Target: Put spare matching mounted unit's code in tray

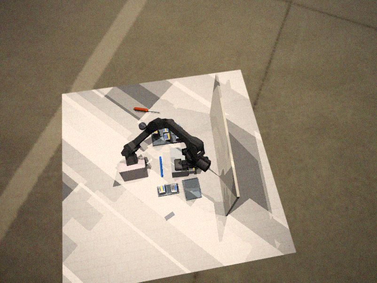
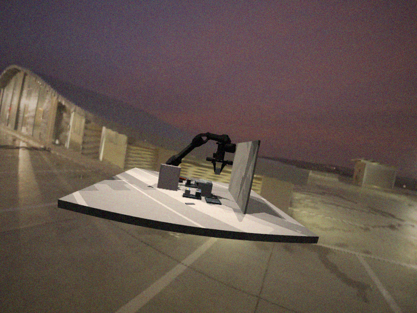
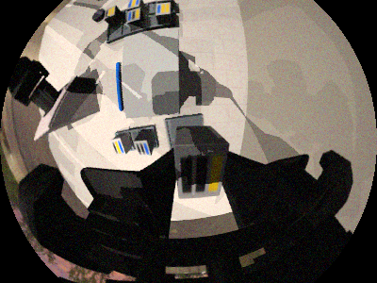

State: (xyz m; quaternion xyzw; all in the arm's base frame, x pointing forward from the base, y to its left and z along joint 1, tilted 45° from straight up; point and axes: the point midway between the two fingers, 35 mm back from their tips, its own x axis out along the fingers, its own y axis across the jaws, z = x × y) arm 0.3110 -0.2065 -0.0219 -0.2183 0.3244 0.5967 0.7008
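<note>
Right now my gripper tip is 10 mm past the grey tray, 60 mm to the left of it and 190 mm above it. From my gripper tip the other things lie so: tall upright panel 200 mm ahead, 70 mm to the left, 30 mm above; then dark spare 20 mm above; then grey mounted unit 40 mm behind, 120 mm to the left, 140 mm below.
</note>
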